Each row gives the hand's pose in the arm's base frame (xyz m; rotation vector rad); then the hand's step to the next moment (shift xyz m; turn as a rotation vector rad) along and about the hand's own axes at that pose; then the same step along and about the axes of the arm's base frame.
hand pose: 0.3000 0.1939 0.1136 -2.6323 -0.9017 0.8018
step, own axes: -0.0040 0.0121 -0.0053 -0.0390 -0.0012 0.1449
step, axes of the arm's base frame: 0.0063 -0.0122 0.0013 -0.1091 -0.0160 -0.1018
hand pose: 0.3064 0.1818 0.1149 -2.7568 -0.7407 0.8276
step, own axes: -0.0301 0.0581 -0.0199 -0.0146 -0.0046 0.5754
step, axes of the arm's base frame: 0.0132 -0.0657 0.0136 -0.3317 0.0073 -0.4703
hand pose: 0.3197 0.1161 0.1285 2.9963 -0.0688 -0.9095
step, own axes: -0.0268 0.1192 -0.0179 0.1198 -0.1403 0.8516
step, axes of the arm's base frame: -0.0170 -0.1179 0.0324 -0.3683 0.1379 -0.7775
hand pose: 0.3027 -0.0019 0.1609 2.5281 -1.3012 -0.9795
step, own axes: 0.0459 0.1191 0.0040 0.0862 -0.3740 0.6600
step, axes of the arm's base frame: -0.0644 -0.1082 0.0213 -0.1076 0.2759 -0.7037
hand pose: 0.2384 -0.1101 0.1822 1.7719 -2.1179 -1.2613
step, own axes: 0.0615 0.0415 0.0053 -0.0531 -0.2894 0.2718
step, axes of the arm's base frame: -0.0542 -0.0509 -0.0021 0.0876 0.1927 -0.3401
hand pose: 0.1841 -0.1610 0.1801 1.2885 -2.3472 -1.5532
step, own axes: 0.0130 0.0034 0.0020 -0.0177 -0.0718 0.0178
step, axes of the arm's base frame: -0.0115 -0.0065 -0.0033 0.0471 0.0140 -0.0580
